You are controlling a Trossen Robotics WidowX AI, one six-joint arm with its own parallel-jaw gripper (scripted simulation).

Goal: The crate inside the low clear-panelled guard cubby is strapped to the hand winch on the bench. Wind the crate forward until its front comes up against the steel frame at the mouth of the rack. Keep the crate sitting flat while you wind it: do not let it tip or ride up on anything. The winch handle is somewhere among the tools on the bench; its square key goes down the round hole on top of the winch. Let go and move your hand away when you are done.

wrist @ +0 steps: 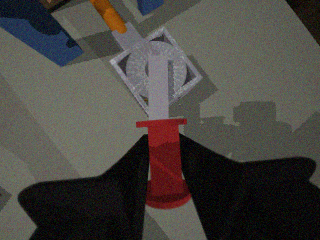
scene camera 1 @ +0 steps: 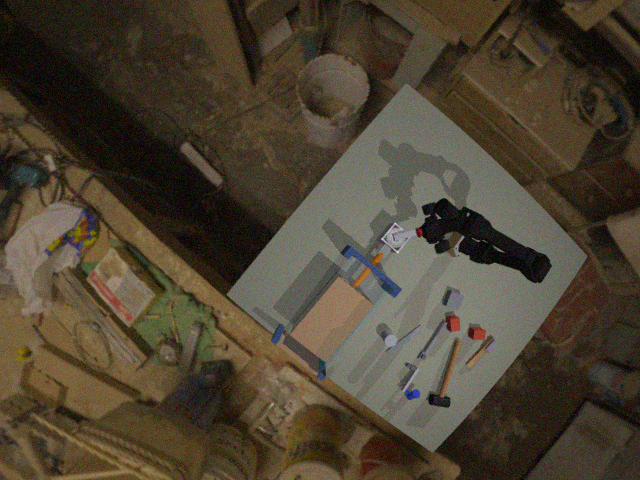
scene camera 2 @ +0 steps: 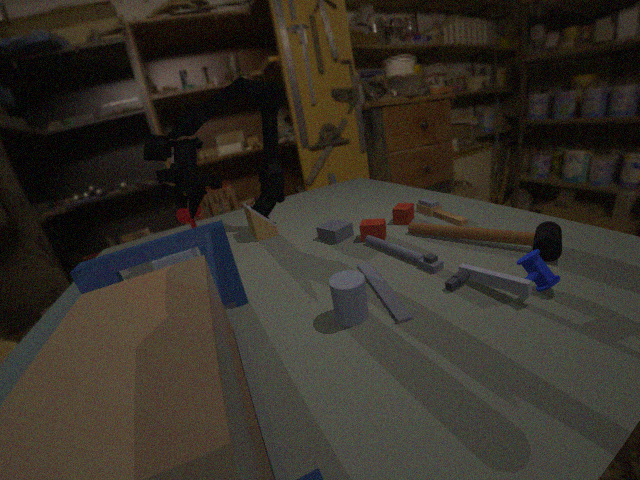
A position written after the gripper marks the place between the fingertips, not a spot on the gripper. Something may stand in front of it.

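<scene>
Scene camera 2 gives you the gripper point(scene camera 2: 187, 219) and a mallet point(scene camera 2: 548, 239). In the wrist view there's the gripper again point(wrist: 161, 137), plus a red knob point(wrist: 166, 190), but the mallet is out of frame in the wrist view. And scene camera 1 has the gripper point(scene camera 1: 420, 231) as well.
</scene>
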